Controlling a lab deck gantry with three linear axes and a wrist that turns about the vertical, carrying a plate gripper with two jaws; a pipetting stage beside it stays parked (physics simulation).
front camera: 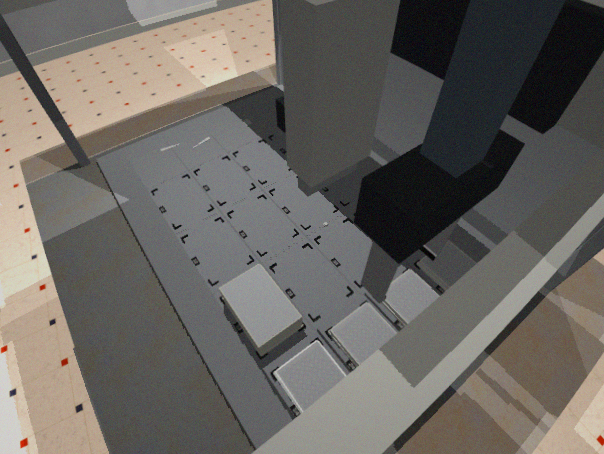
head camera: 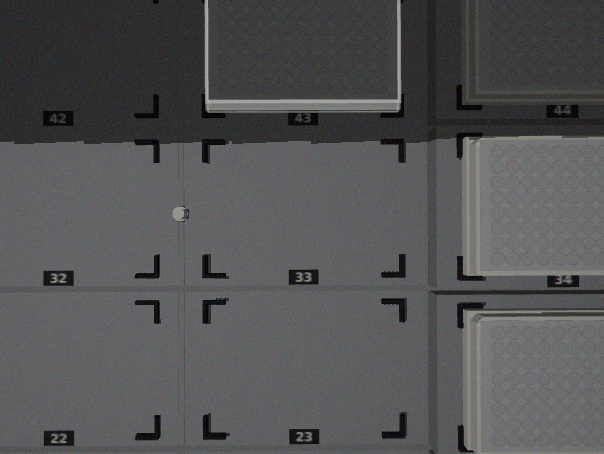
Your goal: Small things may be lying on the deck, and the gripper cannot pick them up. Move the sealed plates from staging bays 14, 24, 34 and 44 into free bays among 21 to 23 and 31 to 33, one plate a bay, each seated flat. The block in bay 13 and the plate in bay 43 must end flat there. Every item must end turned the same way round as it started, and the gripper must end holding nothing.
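Places are measured from the robot's base along level axes (x ahead, y left, z up), in centimetres.
Pixels of known places: gripper, between the fingertips: [front camera: 400, 270]; robot's base, origin of its link: [front camera: 153, 192].
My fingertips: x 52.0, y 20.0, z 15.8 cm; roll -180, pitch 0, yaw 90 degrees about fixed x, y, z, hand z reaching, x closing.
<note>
For each thing: its top centre in the pictures, then the offset to it from my fingertips. "spot": a spot on its surface instead.
- bay 14, a spot on its surface: [front camera: 312, 375] spot: dx +1.3, dy -15.6, dz -12.9 cm
- bay 24, a spot on its surface: [head camera: 542, 385] [front camera: 365, 333] spot: dx +1.2, dy -4.9, dz -12.9 cm
- bay 34, a spot on its surface: [head camera: 542, 205] [front camera: 410, 296] spot: dx +1.3, dy +5.7, dz -12.9 cm
- bay 44, a spot on its surface: [head camera: 535, 47] [front camera: 443, 266] spot: dx +0.9, dy +15.1, dz -12.9 cm
- pale block, centre of its top: [front camera: 259, 301] dx -12.8, dy -15.7, dz -11.6 cm
- bay 43, a spot on its surface: [head camera: 302, 50] spot: dx -12.9, dy +15.6, dz -14.3 cm
- small white round piece, centre of its top: [head camera: 178, 213] [front camera: 325, 223] dx -21.1, dy +5.4, dz -15.4 cm
My gripper [front camera: 402, 276] is open and raised, its two jaws apart near the plate in bay 34, with nothing between them. Sealed plates lie flat in bay 14 [front camera: 312, 375], bay 24 [front camera: 362, 332] [head camera: 542, 385], bay 34 [front camera: 414, 300] [head camera: 542, 205] and bay 44 [front camera: 447, 265] [head camera: 535, 47]; bay 44 is in shadow. The pale block [front camera: 260, 305] sits in bay 13. The plate in bay 43 [head camera: 302, 50] lies in shadow in the head view; the gripper body hides it in the front view.
A small white round piece [front camera: 325, 224] [head camera: 179, 214] lies on the seam between bays 32 and 33. The grey parked column [front camera: 335, 100] stands left of the gripper in the front view. A pale front wall [front camera: 380, 390] cuts across the near edge, partly covering plates.
</note>
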